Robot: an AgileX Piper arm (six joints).
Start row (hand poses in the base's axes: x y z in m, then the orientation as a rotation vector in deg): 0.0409, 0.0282, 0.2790, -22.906, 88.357, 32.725
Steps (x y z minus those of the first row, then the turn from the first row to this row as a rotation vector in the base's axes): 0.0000, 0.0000, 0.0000, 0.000, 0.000, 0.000; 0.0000, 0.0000, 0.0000, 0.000, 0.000, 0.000; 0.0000, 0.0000, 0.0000, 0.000, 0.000, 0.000; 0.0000, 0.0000, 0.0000, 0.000, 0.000, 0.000; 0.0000, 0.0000, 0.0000, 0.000, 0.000, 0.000; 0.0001, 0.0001, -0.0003, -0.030, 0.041, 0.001; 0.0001, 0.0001, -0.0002, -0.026, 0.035, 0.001; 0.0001, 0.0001, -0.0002, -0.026, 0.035, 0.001; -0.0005, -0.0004, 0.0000, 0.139, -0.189, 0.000; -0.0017, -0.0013, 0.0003, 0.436, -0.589, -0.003; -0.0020, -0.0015, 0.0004, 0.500, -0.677, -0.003; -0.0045, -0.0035, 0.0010, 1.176, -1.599, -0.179; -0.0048, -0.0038, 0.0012, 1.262, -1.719, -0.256; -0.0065, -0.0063, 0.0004, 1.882, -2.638, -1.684; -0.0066, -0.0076, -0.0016, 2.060, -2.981, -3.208; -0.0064, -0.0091, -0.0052, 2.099, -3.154, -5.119; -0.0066, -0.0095, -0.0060, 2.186, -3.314, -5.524; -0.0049, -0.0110, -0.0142, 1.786, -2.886, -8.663; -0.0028, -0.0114, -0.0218, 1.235, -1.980, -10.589
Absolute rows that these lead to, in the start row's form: 0.0409, 0.0282, 0.2790, -22.906, 88.357, 32.725; 0.0409, 0.0282, 0.2790, -22.906, 88.357, 32.725; 0.0409, 0.0282, 0.2790, -22.906, 88.357, 32.725; 0.0409, 0.0282, 0.2790, -22.906, 88.357, 32.725; 0.0409, 0.0282, 0.2790, -22.906, 88.357, 32.725; 0.0410, 0.0283, 0.2787, -22.920, 88.406, 32.715; 0.0410, 0.0283, 0.2788, -22.919, 88.399, 32.716; 0.0410, 0.0283, 0.2788, -22.919, 88.399, 32.716; 0.0404, 0.0278, 0.2790, -22.844, 88.129, 32.777; 0.0392, 0.0269, 0.2793, -22.707, 87.645, 32.886; 0.0389, 0.0267, 0.2794, -22.679, 87.539, 32.910; 0.0364, 0.0247, 0.2800, -22.238, 86.448, 33.021; 0.0361, 0.0244, 0.2802, -22.140, 86.313, 32.992; 0.0344, 0.0219, 0.2794, -20.759, 85.393, 32.092; 0.0343, 0.0206, 0.2774, -19.510, 85.177, 30.951; 0.0345, 0.0191, 0.2738, -18.025, 85.197, 29.454; 0.0343, 0.0187, 0.2730, -17.680, 85.055, 29.162; 0.0360, 0.0172, 0.2648, -15.421, 85.878, 26.548; 0.0381, 0.0168, 0.2572, -14.102, 87.072, 24.880
